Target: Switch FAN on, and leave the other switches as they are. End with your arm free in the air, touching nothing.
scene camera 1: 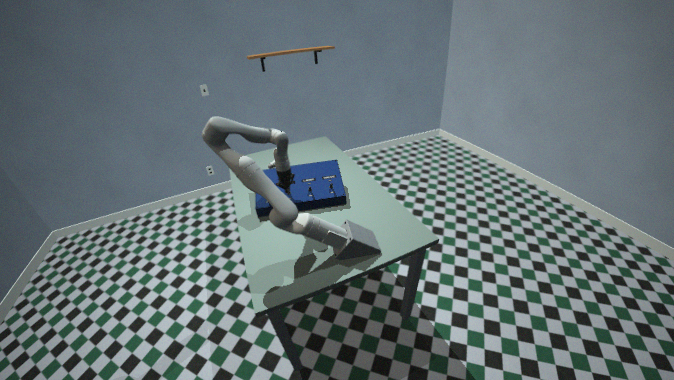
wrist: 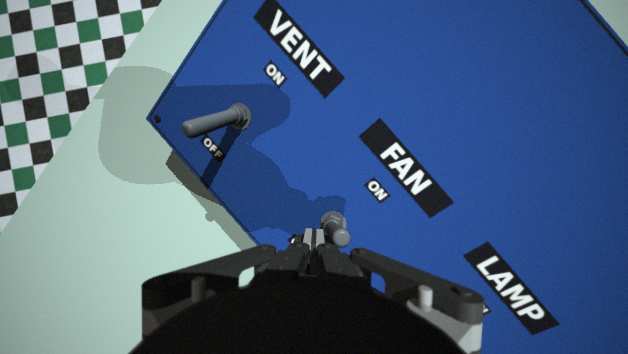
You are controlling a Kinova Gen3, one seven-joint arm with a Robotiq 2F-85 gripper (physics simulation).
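Frame: origin at the arm's base, x down, y back, z left, level; metres.
Where they show: gripper, fingertip midpoint: [scene camera 1: 287,192] [wrist: 314,241]; arm's base at its link origin: [scene camera 1: 340,238].
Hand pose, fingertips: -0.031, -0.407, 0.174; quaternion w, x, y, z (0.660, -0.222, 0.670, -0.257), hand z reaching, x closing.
Note:
Each offset is from my fingertips to the top centre of the thing, as dx, dy, dz. "*": to the spot under its first point. Level surfaces: height alone.
The FAN switch lever {* -0.034, -0.020, -0.004} [wrist: 341,237] stands close to upright in the wrist view, tilted clearly toward neither its ON label {* +0.000, -0.061, -0.010} [wrist: 376,190] nor its OFF label, which is mostly hidden behind the fingers. My gripper [wrist: 314,241] [scene camera 1: 287,192] is shut and empty. Its fingertips are low over the panel, right beside the FAN lever on its OFF side, and seem to touch it. The VENT lever {* -0.015, -0.017, +0.113} [wrist: 210,123] leans toward OFF. The blue panel [wrist: 500,125] [scene camera 1: 320,200] lies on the table. The levers under the LAMP label {* +0.024, +0.020, -0.120} [scene camera 1: 310,193] and the last label {* +0.022, +0.029, -0.239} [scene camera 1: 331,189] are too small to read.
The LAMP label {-0.012, -0.071, -0.133} [wrist: 511,288] is at the lower right of the wrist view, with its lever hidden. The panel rests on a pale green table {dx +0.100} [scene camera 1: 390,220], with my arm's base [scene camera 1: 357,241] at the near side. A wooden shelf [scene camera 1: 290,52] is on the wall behind.

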